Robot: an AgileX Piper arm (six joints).
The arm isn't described. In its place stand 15 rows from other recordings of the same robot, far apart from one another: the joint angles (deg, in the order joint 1, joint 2, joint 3, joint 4, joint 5, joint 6), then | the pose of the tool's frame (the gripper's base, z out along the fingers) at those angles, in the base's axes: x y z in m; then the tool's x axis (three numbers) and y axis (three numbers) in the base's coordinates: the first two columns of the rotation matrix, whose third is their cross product.
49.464, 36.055, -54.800, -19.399, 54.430, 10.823 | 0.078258 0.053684 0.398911 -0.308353 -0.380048 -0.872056 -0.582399 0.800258 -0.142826
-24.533, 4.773, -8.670, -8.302, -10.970, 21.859 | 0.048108 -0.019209 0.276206 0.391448 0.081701 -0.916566 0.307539 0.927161 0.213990
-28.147, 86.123, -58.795, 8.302, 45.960, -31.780 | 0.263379 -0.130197 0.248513 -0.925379 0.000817 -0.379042 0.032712 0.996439 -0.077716
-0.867, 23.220, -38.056, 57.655, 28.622, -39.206 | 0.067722 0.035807 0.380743 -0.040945 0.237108 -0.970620 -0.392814 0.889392 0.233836
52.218, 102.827, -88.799, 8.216, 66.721, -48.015 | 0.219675 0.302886 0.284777 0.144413 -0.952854 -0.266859 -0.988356 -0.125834 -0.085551
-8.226, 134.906, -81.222, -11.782, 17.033, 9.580 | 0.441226 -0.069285 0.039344 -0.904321 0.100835 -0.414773 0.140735 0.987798 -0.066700
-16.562, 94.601, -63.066, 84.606, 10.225, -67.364 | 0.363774 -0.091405 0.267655 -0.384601 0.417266 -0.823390 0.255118 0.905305 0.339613
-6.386, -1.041, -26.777, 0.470, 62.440, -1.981 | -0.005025 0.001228 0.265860 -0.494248 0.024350 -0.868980 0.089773 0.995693 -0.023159
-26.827, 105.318, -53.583, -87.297, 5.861, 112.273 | 0.318336 -0.171393 0.151406 -0.375814 0.661005 -0.649489 0.738952 0.636690 0.220400
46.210, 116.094, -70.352, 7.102, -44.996, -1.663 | 0.319671 0.321971 0.218994 0.009798 0.094894 -0.995439 -0.660492 0.748031 0.064807
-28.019, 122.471, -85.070, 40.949, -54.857, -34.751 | 0.402616 -0.269490 0.244086 0.098400 -0.188929 -0.977048 0.877458 0.479634 -0.004375
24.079, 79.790, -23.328, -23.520, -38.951, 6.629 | 0.215715 0.121405 0.202646 -0.100989 -0.266849 -0.958433 -0.651801 0.745561 -0.138901
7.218, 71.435, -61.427, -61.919, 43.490, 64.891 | 0.266469 -0.021950 0.367861 -0.389846 0.106482 -0.914703 0.512322 0.850460 -0.119348
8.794, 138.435, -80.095, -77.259, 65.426, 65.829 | 0.419699 -0.016752 0.052181 -0.960325 -0.113026 -0.254952 0.168845 0.491967 -0.854084
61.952, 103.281, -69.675, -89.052, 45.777, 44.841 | 0.240140 0.312055 0.256871 0.055756 -0.922136 -0.382828 -0.393535 0.332088 -0.857233
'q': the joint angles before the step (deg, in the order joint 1, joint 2, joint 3, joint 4, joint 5, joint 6). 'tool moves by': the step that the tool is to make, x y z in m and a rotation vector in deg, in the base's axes. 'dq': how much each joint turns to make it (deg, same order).
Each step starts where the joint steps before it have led.
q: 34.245, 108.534, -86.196, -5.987, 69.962, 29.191
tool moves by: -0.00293, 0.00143, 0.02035, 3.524, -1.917, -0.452
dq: -0.001, -2.234, -1.334, 1.909, -0.005, -0.061
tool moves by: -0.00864, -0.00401, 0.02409, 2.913, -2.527, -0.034
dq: 0.001, -3.739, -0.001, 1.034, 0.001, -0.180
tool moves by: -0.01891, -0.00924, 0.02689, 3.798, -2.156, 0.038
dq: 0.000, -5.866, 1.997, 2.014, -0.062, -0.327
